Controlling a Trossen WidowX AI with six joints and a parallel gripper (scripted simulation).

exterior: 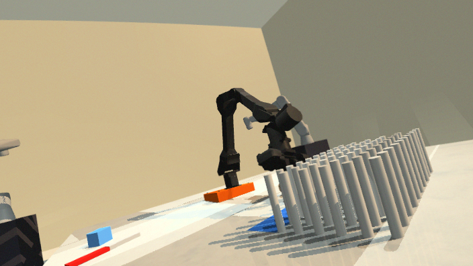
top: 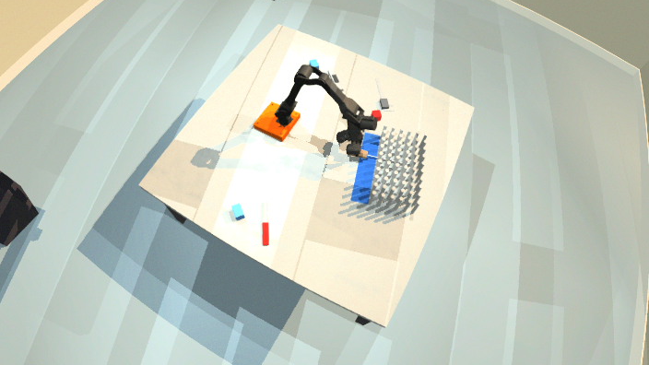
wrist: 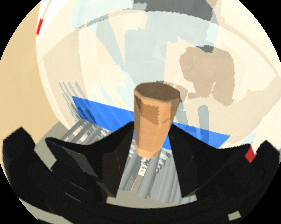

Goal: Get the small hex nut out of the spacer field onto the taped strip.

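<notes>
Right now the blue taped strip is 70 mm ahead of my gripper tip, 30 mm below it and 10 mm to the right of it. Round my gripper tip: flat tool 360 mm behind, 330 mm to the left, 20 mm below; hook tool 100 mm ahead, 40 mm to the left; red block 250 mm to the left, 50 mm behind, 10 mm below.
</notes>
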